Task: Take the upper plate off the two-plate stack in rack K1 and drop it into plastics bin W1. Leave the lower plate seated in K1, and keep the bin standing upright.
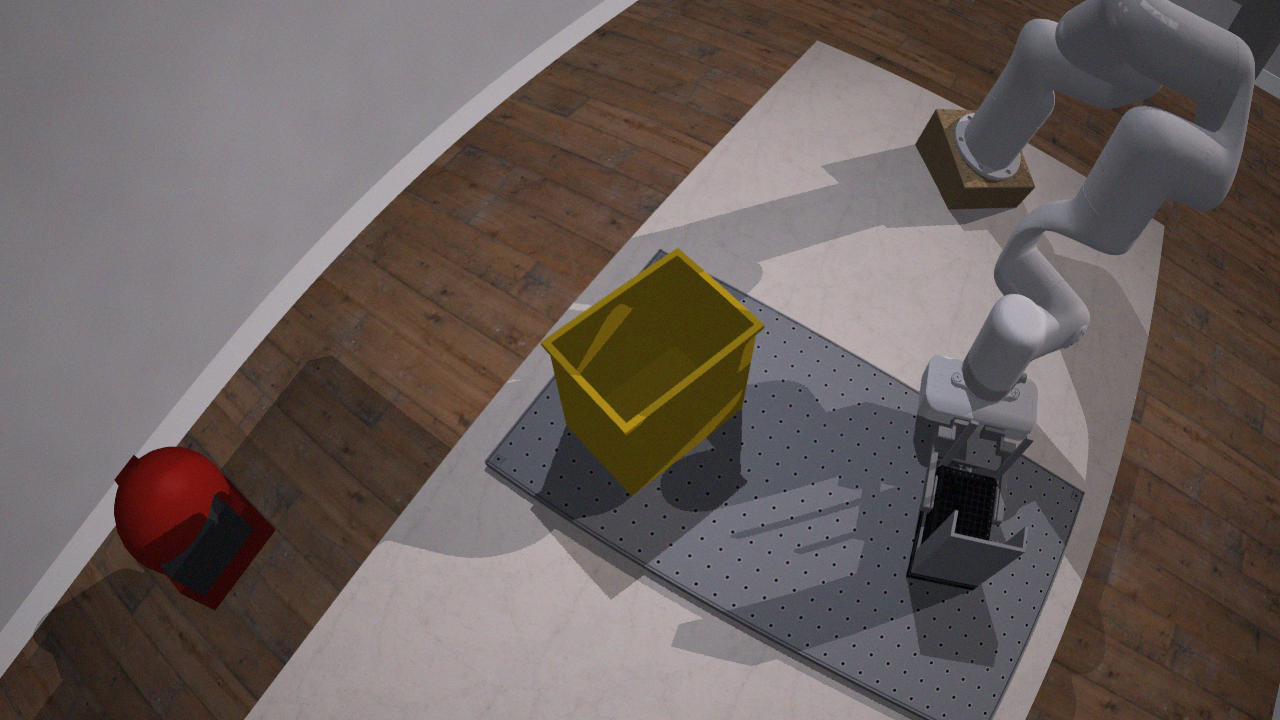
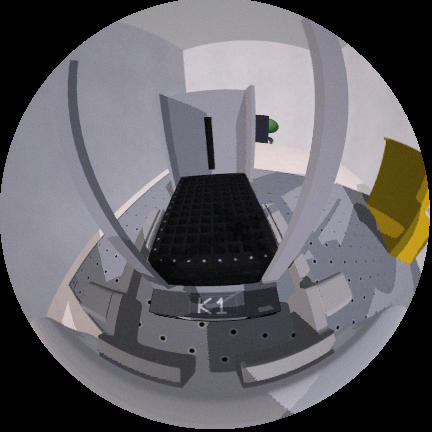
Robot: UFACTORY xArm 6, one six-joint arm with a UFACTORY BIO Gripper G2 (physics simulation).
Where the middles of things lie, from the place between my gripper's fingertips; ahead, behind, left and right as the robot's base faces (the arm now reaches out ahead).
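Labels:
Yellow bin W1 (image 1: 644,375) is 60 mm ahead of my hand, 390 mm to the right of it and 50 mm above it. The black gridded plate (image 1: 973,495) has my hand 10 mm short of it. Going by their middles, the plate is the nearest to my hand of the things named here.

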